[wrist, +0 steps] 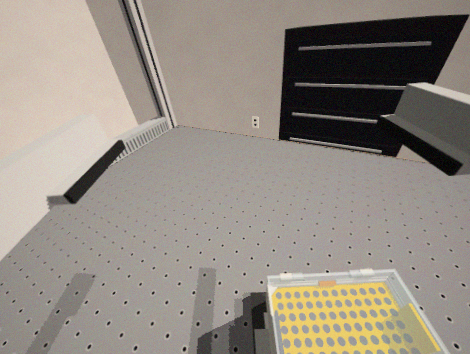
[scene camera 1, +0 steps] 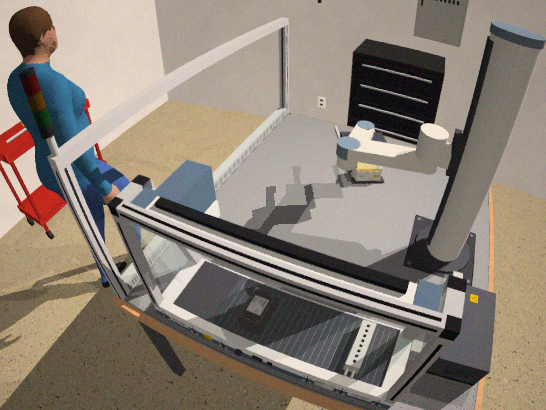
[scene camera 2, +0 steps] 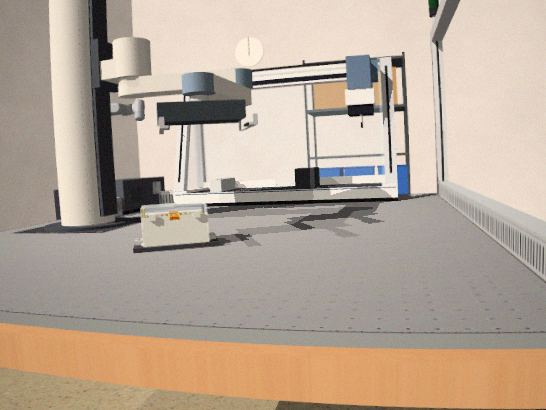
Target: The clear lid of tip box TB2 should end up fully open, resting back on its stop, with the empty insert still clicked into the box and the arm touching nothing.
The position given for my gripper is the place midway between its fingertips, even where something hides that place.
In view: my gripper [scene camera 2: 209,120] and a clear lid [scene camera 2: 184,208].
The clear lid also shows in the wrist view [wrist: 373,304].
